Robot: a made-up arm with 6 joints. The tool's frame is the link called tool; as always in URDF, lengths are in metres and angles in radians. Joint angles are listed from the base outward.
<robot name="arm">
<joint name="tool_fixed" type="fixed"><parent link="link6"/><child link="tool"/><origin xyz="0 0 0" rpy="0 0 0"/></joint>
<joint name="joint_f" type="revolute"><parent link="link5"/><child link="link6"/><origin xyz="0.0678 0.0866 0" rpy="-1.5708 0 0"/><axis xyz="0 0 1"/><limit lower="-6.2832" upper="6.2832"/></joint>
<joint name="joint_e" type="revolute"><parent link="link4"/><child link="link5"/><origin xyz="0 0 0" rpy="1.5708 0 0"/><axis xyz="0 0 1"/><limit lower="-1.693" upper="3.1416"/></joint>
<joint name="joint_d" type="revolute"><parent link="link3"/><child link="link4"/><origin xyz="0.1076 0.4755 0" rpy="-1.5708 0 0"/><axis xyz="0 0 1"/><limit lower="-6.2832" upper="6.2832"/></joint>
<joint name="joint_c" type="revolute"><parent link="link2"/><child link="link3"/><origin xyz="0.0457 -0.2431 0" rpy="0 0 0"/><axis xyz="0 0 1"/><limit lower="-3.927" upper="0.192"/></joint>
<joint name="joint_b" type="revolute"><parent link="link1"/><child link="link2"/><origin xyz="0 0 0" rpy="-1.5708 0 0"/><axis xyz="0 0 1"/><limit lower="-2.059" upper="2.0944"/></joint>
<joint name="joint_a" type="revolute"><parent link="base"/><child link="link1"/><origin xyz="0 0 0.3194" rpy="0 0 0"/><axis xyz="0 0 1"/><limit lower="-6.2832" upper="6.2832"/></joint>
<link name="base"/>
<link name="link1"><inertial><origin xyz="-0.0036 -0.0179 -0.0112"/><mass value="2.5"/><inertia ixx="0.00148" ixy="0" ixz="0" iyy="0.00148" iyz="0" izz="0.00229"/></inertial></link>
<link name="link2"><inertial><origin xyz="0.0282 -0.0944 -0.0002"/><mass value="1.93"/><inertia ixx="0.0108" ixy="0.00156" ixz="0" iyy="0.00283" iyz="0" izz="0.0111"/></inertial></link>
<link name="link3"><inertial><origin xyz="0.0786 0.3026 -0.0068"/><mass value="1.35"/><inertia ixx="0.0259" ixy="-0.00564" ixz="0" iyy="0.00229" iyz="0" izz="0.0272"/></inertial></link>
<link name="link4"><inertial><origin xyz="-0.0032 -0.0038 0.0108"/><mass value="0.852"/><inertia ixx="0.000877" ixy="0" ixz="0" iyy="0.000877" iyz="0" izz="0.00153"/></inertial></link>
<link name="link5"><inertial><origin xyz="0.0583 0.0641 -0.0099"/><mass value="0.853"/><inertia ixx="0.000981" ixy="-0.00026" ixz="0" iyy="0.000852" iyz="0" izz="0.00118"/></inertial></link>
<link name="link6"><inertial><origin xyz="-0.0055 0.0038 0.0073"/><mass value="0.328"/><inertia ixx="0.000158" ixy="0" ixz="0" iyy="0.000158" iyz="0" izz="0.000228"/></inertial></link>
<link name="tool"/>
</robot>
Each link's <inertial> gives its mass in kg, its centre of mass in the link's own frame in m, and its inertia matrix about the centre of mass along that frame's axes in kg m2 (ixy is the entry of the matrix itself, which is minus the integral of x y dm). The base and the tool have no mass. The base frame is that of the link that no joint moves.
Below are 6 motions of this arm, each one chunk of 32 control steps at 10 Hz.
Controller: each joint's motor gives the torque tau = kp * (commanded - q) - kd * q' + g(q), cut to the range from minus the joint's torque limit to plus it. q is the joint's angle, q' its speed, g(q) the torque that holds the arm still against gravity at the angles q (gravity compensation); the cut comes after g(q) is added. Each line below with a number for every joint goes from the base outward.
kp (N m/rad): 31 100 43 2.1 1.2 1.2
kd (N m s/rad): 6.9 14 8.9 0.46 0.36 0.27
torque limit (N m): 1.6 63 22 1.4 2.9 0.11
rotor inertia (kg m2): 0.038 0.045 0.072 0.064 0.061 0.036
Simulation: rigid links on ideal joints. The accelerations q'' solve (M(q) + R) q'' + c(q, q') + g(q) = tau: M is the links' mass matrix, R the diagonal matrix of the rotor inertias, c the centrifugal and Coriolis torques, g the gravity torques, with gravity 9.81 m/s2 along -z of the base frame. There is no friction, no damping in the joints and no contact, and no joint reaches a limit. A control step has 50 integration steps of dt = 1/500 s. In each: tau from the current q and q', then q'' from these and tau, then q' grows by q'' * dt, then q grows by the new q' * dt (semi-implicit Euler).
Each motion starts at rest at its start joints. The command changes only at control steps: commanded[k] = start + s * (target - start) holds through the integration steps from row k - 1 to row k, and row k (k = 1, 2, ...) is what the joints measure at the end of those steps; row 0 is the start. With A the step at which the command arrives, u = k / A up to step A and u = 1 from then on. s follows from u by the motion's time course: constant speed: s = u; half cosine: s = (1 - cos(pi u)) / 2; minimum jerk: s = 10 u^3 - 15 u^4 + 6 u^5; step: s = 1 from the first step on.
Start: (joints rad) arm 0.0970 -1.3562 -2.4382 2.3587 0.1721 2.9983
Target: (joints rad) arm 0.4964 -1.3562 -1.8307 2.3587 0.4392 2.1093
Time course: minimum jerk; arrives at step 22
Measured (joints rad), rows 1 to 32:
1: 0.0970 -1.3563 -2.4381 2.3587 0.1722 2.9982
2: 0.0974 -1.3566 -2.4371 2.3587 0.1727 2.9973
3: 0.0986 -1.3574 -2.4340 2.3586 0.1745 2.9942
4: 0.1018 -1.3587 -2.4274 2.3584 0.1784 2.9865
5: 0.1077 -1.3602 -2.4161 2.3581 0.1855 2.9722
6: 0.1176 -1.3616 -2.3988 2.3577 0.1959 2.9492
7: 0.1320 -1.3628 -2.3749 2.3572 0.2097 2.9164
8: 0.1515 -1.3634 -2.3443 2.3566 0.2265 2.8732
9: 0.1759 -1.3635 -2.3073 2.3561 0.2452 2.8202
10: 0.2049 -1.3629 -2.2648 2.3556 0.2650 2.7585
11: 0.2375 -1.3618 -2.2179 2.3551 0.2847 2.6898
12: 0.2726 -1.3604 -2.1681 2.3546 0.3035 2.6164
13: 0.3085 -1.3586 -2.1170 2.3543 0.3206 2.5407
14: 0.3437 -1.3567 -2.0664 2.3543 0.3356 2.4653
15: 0.3766 -1.3548 -2.0178 2.3545 0.3486 2.3926
16: 0.4062 -1.3530 -1.9729 2.3552 0.3597 2.3251
17: 0.4317 -1.3514 -1.9330 2.3561 0.3692 2.2647
18: 0.4525 -1.3501 -1.8992 2.3573 0.3773 2.2132
19: 0.4688 -1.3492 -1.8722 2.3586 0.3844 2.1717
20: 0.4805 -1.3488 -1.8523 2.3598 0.3907 2.1406
21: 0.4882 -1.3490 -1.8392 2.3607 0.3962 2.1196
22: 0.4927 -1.3497 -1.8317 2.3613 0.4014 2.1076
23: 0.4950 -1.3510 -1.8285 2.3614 0.4067 2.1025
24: 0.4960 -1.3526 -1.8278 2.3611 0.4126 2.1016
25: 0.4963 -1.3542 -1.8285 2.3605 0.4188 2.1030
26: 0.4964 -1.3555 -1.8296 2.3598 0.4251 2.1051
27: 0.4964 -1.3563 -1.8307 2.3591 0.4310 2.1071
28: 0.4964 -1.3568 -1.8313 2.3586 0.4360 2.1085
29: 0.4963 -1.3569 -1.8316 2.3583 0.4398 2.1093
30: 0.4963 -1.3568 -1.8316 2.3582 0.4422 2.1097
31: 0.4963 -1.3566 -1.8314 2.3582 0.4434 2.1098
32: 0.4963 -1.3564 -1.8312 2.3584 0.4437 2.1097

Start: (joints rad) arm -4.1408 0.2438 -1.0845 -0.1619 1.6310 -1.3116
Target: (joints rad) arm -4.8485 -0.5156 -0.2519 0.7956 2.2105 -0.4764
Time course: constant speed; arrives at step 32
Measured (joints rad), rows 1 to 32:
1: -4.1441 0.2327 -1.0743 -0.1569 1.6292 -1.3083
2: -4.1537 0.2143 -1.0583 -0.1427 1.6299 -1.2983
3: -4.1692 0.1924 -1.0391 -0.1208 1.6349 -1.2813
4: -4.1889 0.1692 -1.0177 -0.0941 1.6447 -1.2590
5: -4.2111 0.1457 -0.9946 -0.0650 1.6586 -1.2333
6: -4.2342 0.1221 -0.9701 -0.0351 1.6758 -1.2058
7: -4.2575 0.0986 -0.9447 -0.0052 1.6953 -1.1778
8: -4.2806 0.0751 -0.9187 0.0247 1.7162 -1.1500
9: -4.3032 0.0516 -0.8925 0.0544 1.7377 -1.1227
10: -4.3256 0.0281 -0.8663 0.0842 1.7592 -1.0959
11: -4.3478 0.0044 -0.8401 0.1141 1.7804 -1.0695
12: -4.3699 -0.0193 -0.8139 0.1442 1.8009 -1.0433
13: -4.3919 -0.0430 -0.7878 0.1742 1.8207 -1.0173
14: -4.4140 -0.0667 -0.7618 0.2044 1.8400 -0.9913
15: -4.4360 -0.0905 -0.7358 0.2345 1.8587 -0.9653
16: -4.4580 -0.1142 -0.7098 0.2646 1.8770 -0.9393
17: -4.4801 -0.1379 -0.6838 0.2947 1.8951 -0.9133
18: -4.5022 -0.1616 -0.6578 0.3247 1.9130 -0.8872
19: -4.5242 -0.1854 -0.6317 0.3546 1.9309 -0.8611
20: -4.5463 -0.2091 -0.6057 0.3846 1.9487 -0.8350
21: -4.5684 -0.2328 -0.5797 0.4146 1.9667 -0.8089
22: -4.5905 -0.2565 -0.5537 0.4445 1.9846 -0.7828
23: -4.6125 -0.2802 -0.5276 0.4745 2.0027 -0.7567
24: -4.6346 -0.3039 -0.5016 0.5044 2.0208 -0.7306
25: -4.6567 -0.3277 -0.4756 0.5344 2.0389 -0.7045
26: -4.6787 -0.3514 -0.4495 0.5644 2.0571 -0.6784
27: -4.7008 -0.3751 -0.4235 0.5943 2.0753 -0.6523
28: -4.7229 -0.3988 -0.3975 0.6243 2.0935 -0.6262
29: -4.7450 -0.4225 -0.3714 0.6543 2.1117 -0.6001
30: -4.7670 -0.4462 -0.3454 0.6843 2.1299 -0.5740
31: -4.7891 -0.4699 -0.3194 0.7143 2.1481 -0.5479
32: -4.8112 -0.4937 -0.2934 0.7443 2.1663 -0.5218

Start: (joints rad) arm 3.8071 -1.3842 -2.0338 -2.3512 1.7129 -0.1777
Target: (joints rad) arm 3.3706 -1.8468 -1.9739 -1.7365 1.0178 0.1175
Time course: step
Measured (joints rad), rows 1 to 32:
1: 3.7977 -1.5390 -1.9169 -2.2458 1.6055 -0.1609
2: 3.7773 -1.6829 -1.9161 -2.0449 1.4292 -0.1106
3: 3.7495 -1.7869 -1.9626 -1.8719 1.2773 -0.0374
4: 3.7125 -1.8509 -2.0085 -1.7679 1.1745 0.0322
5: 3.6648 -1.8817 -2.0363 -1.7246 1.1149 0.0841
6: 3.6058 -1.8887 -2.0438 -1.7181 1.0857 0.1158
7: 3.5353 -1.8816 -2.0361 -1.7269 1.0735 0.1307
8: 3.4632 -1.8691 -2.0202 -1.7384 1.0606 0.1344
9: 3.4002 -1.8568 -2.0025 -1.7465 1.0380 0.1320
10: 3.3477 -1.8475 -1.9870 -1.7492 1.0106 0.1274
11: 3.3063 -1.8420 -1.9761 -1.7478 0.9834 0.1228
12: 3.2763 -1.8401 -1.9698 -1.7445 0.9603 0.1193
13: 3.2580 -1.8405 -1.9676 -1.7414 0.9431 0.1171
14: 3.2515 -1.8421 -1.9680 -1.7394 0.9323 0.1161
15: 3.2567 -1.8441 -1.9697 -1.7388 0.9271 0.1157
16: 3.2738 -1.8459 -1.9719 -1.7393 0.9262 0.1158
17: 3.3001 -1.8472 -1.9739 -1.7402 0.9303 0.1160
18: 3.3279 -1.8480 -1.9753 -1.7403 0.9433 0.1164
19: 3.3517 -1.8482 -1.9759 -1.7395 0.9643 0.1168
20: 3.3691 -1.8480 -1.9759 -1.7381 0.9892 0.1173
21: 3.3798 -1.8477 -1.9755 -1.7364 1.0135 0.1176
22: 3.3847 -1.8473 -1.9749 -1.7349 1.0333 0.1178
23: 3.3854 -1.8469 -1.9743 -1.7339 1.0466 0.1179
24: 3.3835 -1.8467 -1.9740 -1.7335 1.0529 0.1179
25: 3.3803 -1.8466 -1.9738 -1.7337 1.0531 0.1179
26: 3.3769 -1.8466 -1.9737 -1.7343 1.0488 0.1178
27: 3.3738 -1.8467 -1.9738 -1.7351 1.0419 0.1177
28: 3.3715 -1.8468 -1.9738 -1.7359 1.0340 0.1176
29: 3.3699 -1.8468 -1.9739 -1.7365 1.0265 0.1175
30: 3.3690 -1.8468 -1.9739 -1.7369 1.0203 0.1174
31: 3.3687 -1.8468 -1.9740 -1.7372 1.0158 0.1174
32: 3.3688 -1.8468 -1.9739 -1.7372 1.0130 0.1174

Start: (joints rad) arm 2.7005 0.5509 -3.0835 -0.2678 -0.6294 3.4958
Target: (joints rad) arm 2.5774 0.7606 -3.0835 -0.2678 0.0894 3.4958
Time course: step
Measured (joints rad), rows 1 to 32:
1: 2.6813 0.6151 -3.1333 -0.2680 -0.5874 3.4962
2: 2.6465 0.6777 -3.1314 -0.2691 -0.4925 3.4966
3: 2.6192 0.7267 -3.1064 -0.2699 -0.3586 3.4967
4: 2.6005 0.7594 -3.0796 -0.2714 -0.2068 3.4963
5: 2.5883 0.7770 -3.0607 -0.2730 -0.0591 3.4958
6: 2.5807 0.7831 -3.0519 -0.2738 0.0662 3.4952
7: 2.5765 0.7817 -3.0516 -0.2733 0.1579 3.4949
8: 2.5744 0.7765 -3.0568 -0.2717 0.2124 3.4948
9: 2.5739 0.7703 -3.0645 -0.2696 0.2327 3.4950
10: 2.5742 0.7647 -3.0724 -0.2678 0.2263 3.4952
11: 2.5750 0.7606 -3.0789 -0.2664 0.2028 3.4955
12: 2.5758 0.7582 -3.0836 -0.2658 0.1711 3.4958
13: 2.5766 0.7572 -3.0863 -0.2657 0.1387 3.4959
14: 2.5772 0.7572 -3.0873 -0.2660 0.1106 3.4960
15: 2.5775 0.7578 -3.0873 -0.2665 0.0895 3.4961
16: 2.5777 0.7586 -3.0866 -0.2671 0.0760 3.4960
17: 2.5778 0.7595 -3.0857 -0.2676 0.0693 3.4960
18: 2.5778 0.7601 -3.0848 -0.2680 0.0679 3.4959
19: 2.5777 0.7606 -3.0841 -0.2682 0.0701 3.4958
20: 2.5776 0.7608 -3.0836 -0.2683 0.0743 3.4958
21: 2.5775 0.7609 -3.0833 -0.2683 0.0790 3.4958
22: 2.5775 0.7609 -3.0832 -0.2682 0.0834 3.4958
23: 2.5774 0.7609 -3.0832 -0.2680 0.0869 3.4958
24: 2.5774 0.7608 -3.0832 -0.2679 0.0895 3.4958
25: 2.5774 0.7607 -3.0833 -0.2678 0.0911 3.4958
26: 2.5773 0.7607 -3.0833 -0.2678 0.0918 3.4958
27: 2.5774 0.7606 -3.0834 -0.2677 0.0919 3.4958
28: 2.5774 0.7606 -3.0834 -0.2677 0.0917 3.4958
29: 2.5774 0.7606 -3.0835 -0.2677 0.0912 3.4958
30: 2.5774 0.7606 -3.0835 -0.2677 0.0907 3.4958
31: 2.5774 0.7606 -3.0835 -0.2678 0.0902 3.4958
32: 2.5774 0.7606 -3.0835 -0.2678 0.0898 3.4958

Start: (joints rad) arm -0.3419 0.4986 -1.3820 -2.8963 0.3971 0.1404
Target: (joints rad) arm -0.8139 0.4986 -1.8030 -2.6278 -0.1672 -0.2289
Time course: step
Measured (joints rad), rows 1 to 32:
1: -0.3504 0.5341 -1.4721 -2.8652 0.3172 0.1235
2: -0.3735 0.5340 -1.5815 -2.7986 0.1782 0.0738
3: -0.4089 0.5137 -1.6746 -2.7236 0.0510 -0.0065
4: -0.4559 0.4927 -1.7447 -2.6556 -0.0424 -0.0952
5: -0.5144 0.4794 -1.7906 -2.6021 -0.1032 -0.1678
6: -0.5842 0.4754 -1.8153 -2.5666 -0.1394 -0.2162
7: -0.6627 0.4784 -1.8241 -2.5507 -0.1575 -0.2420
8: -0.7354 0.4850 -1.8228 -2.5569 -0.1597 -0.2510
9: -0.7952 0.4920 -1.8166 -2.5788 -0.1527 -0.2497
10: -0.8424 0.4975 -1.8096 -2.6061 -0.1437 -0.2440
11: -0.8774 0.5009 -1.8039 -2.6311 -0.1369 -0.2375
12: -0.9006 0.5022 -1.8005 -2.6500 -0.1333 -0.2321
13: -0.9118 0.5021 -1.7993 -2.6614 -0.1327 -0.2286
14: -0.9111 0.5012 -1.7995 -2.6663 -0.1338 -0.2266
15: -0.8985 0.5001 -1.8006 -2.6664 -0.1355 -0.2259
16: -0.8764 0.4992 -1.8018 -2.6624 -0.1376 -0.2260
17: -0.8522 0.4986 -1.8028 -2.6535 -0.1416 -0.2266
18: -0.8311 0.4983 -1.8034 -2.6417 -0.1477 -0.2275
19: -0.8156 0.4982 -1.8036 -2.6298 -0.1553 -0.2285
20: -0.8061 0.4982 -1.8036 -2.6203 -0.1631 -0.2291
21: -0.8018 0.4983 -1.8035 -2.6145 -0.1699 -0.2296
22: -0.8013 0.4984 -1.8033 -2.6125 -0.1749 -0.2297
23: -0.8032 0.4985 -1.8032 -2.6137 -0.1776 -0.2297
24: -0.8062 0.4986 -1.8030 -2.6168 -0.1783 -0.2295
25: -0.8093 0.4986 -1.8029 -2.6208 -0.1773 -0.2293
26: -0.8119 0.4987 -1.8029 -2.6246 -0.1753 -0.2291
27: -0.8138 0.4987 -1.8029 -2.6276 -0.1728 -0.2289
28: -0.8150 0.4987 -1.8029 -2.6296 -0.1703 -0.2288
29: -0.8155 0.4987 -1.8029 -2.6306 -0.1682 -0.2288
30: -0.8156 0.4986 -1.8029 -2.6307 -0.1667 -0.2288
31: -0.8153 0.4986 -1.8030 -2.6303 -0.1657 -0.2288
32: -0.8149 0.4986 -1.8030 -2.6296 -0.1653 -0.2288

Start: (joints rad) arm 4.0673 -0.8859 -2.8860 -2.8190 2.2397 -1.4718
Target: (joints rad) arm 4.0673 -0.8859 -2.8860 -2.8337 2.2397 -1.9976
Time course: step
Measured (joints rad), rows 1 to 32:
1: 4.0674 -0.8859 -2.8860 -2.8207 2.2397 -1.4863
2: 4.0675 -0.8859 -2.8860 -2.8244 2.2398 -1.5291
3: 4.0675 -0.8859 -2.8860 -2.8283 2.2399 -1.6002
4: 4.0674 -0.8859 -2.8860 -2.8315 2.2399 -1.6995
5: 4.0672 -0.8859 -2.8860 -2.8338 2.2399 -1.8123
6: 4.0671 -0.8859 -2.8860 -2.8350 2.2399 -1.9078
7: 4.0671 -0.8859 -2.8860 -2.8354 2.2397 -1.9734
8: 4.0671 -0.8859 -2.8860 -2.8352 2.2396 -2.0099
9: 4.0672 -0.8859 -2.8860 -2.8347 2.2396 -2.0243
10: 4.0673 -0.8859 -2.8860 -2.8342 2.2395 -2.0250
11: 4.0673 -0.8859 -2.8860 -2.8338 2.2395 -2.0191
12: 4.0673 -0.8859 -2.8860 -2.8335 2.2395 -2.0114
13: 4.0674 -0.8859 -2.8860 -2.8334 2.2396 -2.0046
14: 4.0674 -0.8859 -2.8860 -2.8334 2.2396 -1.9998
15: 4.0673 -0.8859 -2.8860 -2.8334 2.2396 -1.9970
16: 4.0673 -0.8859 -2.8860 -2.8335 2.2397 -1.9959
17: 4.0673 -0.8859 -2.8860 -2.8336 2.2397 -1.9957
18: 4.0673 -0.8859 -2.8860 -2.8337 2.2397 -1.9961
19: 4.0673 -0.8859 -2.8860 -2.8337 2.2397 -1.9966
20: 4.0673 -0.8859 -2.8860 -2.8337 2.2397 -1.9971
21: 4.0673 -0.8859 -2.8860 -2.8338 2.2397 -1.9974
22: 4.0673 -0.8859 -2.8860 -2.8337 2.2397 -1.9976
23: 4.0673 -0.8859 -2.8860 -2.8337 2.2397 -1.9977
24: 4.0673 -0.8859 -2.8860 -2.8337 2.2397 -1.9977
25: 4.0673 -0.8859 -2.8860 -2.8337 2.2397 -1.9977
26: 4.0673 -0.8859 -2.8860 -2.8337 2.2397 -1.9977
27: 4.0673 -0.8859 -2.8860 -2.8337 2.2397 -1.9976
28: 4.0673 -0.8859 -2.8860 -2.8337 2.2397 -1.9976
29: 4.0673 -0.8859 -2.8860 -2.8337 2.2397 -1.9976
30: 4.0673 -0.8859 -2.8860 -2.8337 2.2397 -1.9976
31: 4.0673 -0.8859 -2.8860 -2.8337 2.2397 -1.9976
32: 4.0673 -0.8859 -2.8860 -2.8337 2.2397 -1.9976

